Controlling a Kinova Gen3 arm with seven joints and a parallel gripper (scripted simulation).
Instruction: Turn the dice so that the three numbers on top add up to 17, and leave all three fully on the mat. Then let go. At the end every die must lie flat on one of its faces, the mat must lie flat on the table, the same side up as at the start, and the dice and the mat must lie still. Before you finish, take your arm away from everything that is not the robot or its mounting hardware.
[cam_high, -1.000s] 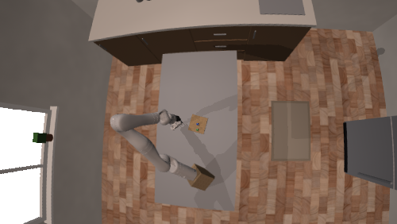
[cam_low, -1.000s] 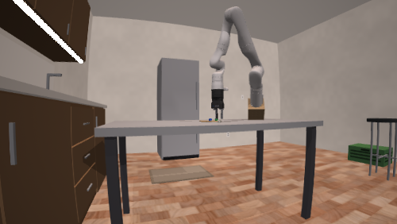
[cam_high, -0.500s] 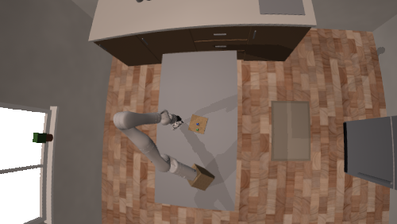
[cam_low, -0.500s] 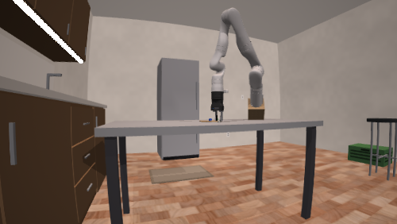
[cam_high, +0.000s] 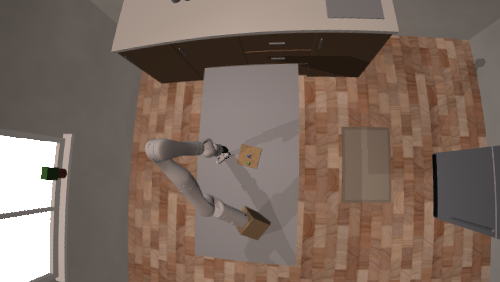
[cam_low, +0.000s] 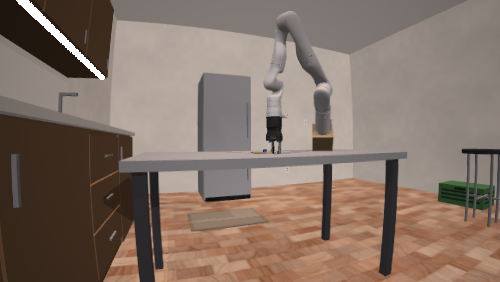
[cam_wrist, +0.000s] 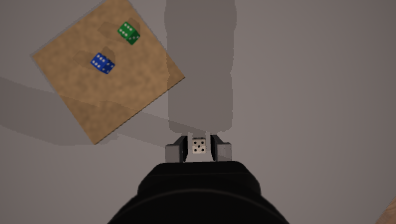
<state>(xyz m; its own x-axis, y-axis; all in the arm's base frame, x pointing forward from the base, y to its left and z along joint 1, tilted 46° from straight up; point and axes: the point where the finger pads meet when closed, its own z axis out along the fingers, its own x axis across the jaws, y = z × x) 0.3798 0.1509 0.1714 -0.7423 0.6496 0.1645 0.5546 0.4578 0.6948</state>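
My gripper is now 10 mm above the white die. From my hand the other things lie so: tan mat: 150 mm to the right, 30 mm ahead, 20 mm below; then blue die: 150 mm to the right, 30 mm ahead, 10 mm below; then green die: 160 mm to the right, 20 mm behind, 10 mm below.
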